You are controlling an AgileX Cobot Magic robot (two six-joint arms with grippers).
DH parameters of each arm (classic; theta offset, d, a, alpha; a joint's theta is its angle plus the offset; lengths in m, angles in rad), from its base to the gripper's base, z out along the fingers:
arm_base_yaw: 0 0.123 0 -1.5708
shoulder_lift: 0.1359 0 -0.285 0
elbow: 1.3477 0 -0.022 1.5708
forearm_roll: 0 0.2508 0 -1.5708
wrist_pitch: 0 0 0.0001 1.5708
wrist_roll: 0 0.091 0 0
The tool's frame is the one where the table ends.
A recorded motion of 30 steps. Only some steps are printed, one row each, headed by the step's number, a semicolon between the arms.
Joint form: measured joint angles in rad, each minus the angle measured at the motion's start. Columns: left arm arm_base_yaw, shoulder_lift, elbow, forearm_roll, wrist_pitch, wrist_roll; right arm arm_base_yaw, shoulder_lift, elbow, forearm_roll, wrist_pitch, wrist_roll.
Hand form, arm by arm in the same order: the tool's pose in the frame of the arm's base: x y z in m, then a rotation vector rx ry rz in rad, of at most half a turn. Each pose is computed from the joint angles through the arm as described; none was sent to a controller.
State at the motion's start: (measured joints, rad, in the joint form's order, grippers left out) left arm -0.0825 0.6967 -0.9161 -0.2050 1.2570 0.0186; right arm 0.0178 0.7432 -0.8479 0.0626 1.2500 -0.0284
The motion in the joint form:
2: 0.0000 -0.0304 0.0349 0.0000 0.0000 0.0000; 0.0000 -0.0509 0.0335 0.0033 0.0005 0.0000
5: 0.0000 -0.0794 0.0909 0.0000 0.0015 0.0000; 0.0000 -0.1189 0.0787 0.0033 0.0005 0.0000
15: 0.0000 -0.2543 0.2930 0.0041 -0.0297 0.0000; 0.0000 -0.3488 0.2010 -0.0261 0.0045 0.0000
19: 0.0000 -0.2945 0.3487 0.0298 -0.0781 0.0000; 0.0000 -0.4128 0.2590 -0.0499 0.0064 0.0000
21: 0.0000 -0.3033 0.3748 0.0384 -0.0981 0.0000; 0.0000 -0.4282 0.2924 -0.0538 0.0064 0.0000
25: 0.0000 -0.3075 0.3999 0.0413 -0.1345 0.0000; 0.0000 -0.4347 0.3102 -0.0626 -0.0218 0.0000
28: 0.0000 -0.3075 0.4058 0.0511 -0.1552 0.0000; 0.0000 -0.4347 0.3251 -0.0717 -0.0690 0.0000
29: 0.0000 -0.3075 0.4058 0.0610 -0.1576 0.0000; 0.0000 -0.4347 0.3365 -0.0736 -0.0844 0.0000
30: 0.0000 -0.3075 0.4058 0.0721 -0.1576 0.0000; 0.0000 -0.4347 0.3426 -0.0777 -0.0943 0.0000
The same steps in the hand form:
2: 0.0850 -0.0247 0.3509 0.1257 2.5156 -0.2973; 0.0938 0.0074 0.3282 -0.0554 2.6100 0.0853
5: 0.0753 -0.0239 0.3389 0.1254 2.5241 -0.2976; 0.0800 0.0071 0.3211 -0.0559 2.5872 0.0847
15: 0.0475 -0.0211 0.2935 0.1174 2.5209 -0.2918; 0.0386 0.0038 0.2993 -0.0580 2.4845 0.0434
19: 0.0455 -0.0185 0.2814 0.1099 2.4905 -0.2567; 0.0296 0.0016 0.2849 -0.0576 2.4808 0.0121
21: 0.0460 -0.0177 0.2752 0.1065 2.4885 -0.2451; 0.0283 0.0013 0.2758 -0.0578 2.4988 0.0072
25: 0.0482 -0.0174 0.2699 0.1000 2.4736 -0.2404; 0.0298 0.0005 0.2725 -0.0573 2.4819 -0.0045
28: 0.0498 -0.0166 0.2692 0.0982 2.4595 -0.2271; 0.0336 -0.0002 0.2708 -0.0571 2.4496 -0.0165
29: 0.0500 -0.0158 0.2692 0.0996 2.4576 -0.2142; 0.0349 -0.0003 0.2684 -0.0573 2.4456 -0.0190
30: 0.0501 -0.0149 0.2691 0.1016 2.4581 -0.1999; 0.0358 -0.0006 0.2672 -0.0577 2.4418 -0.0243

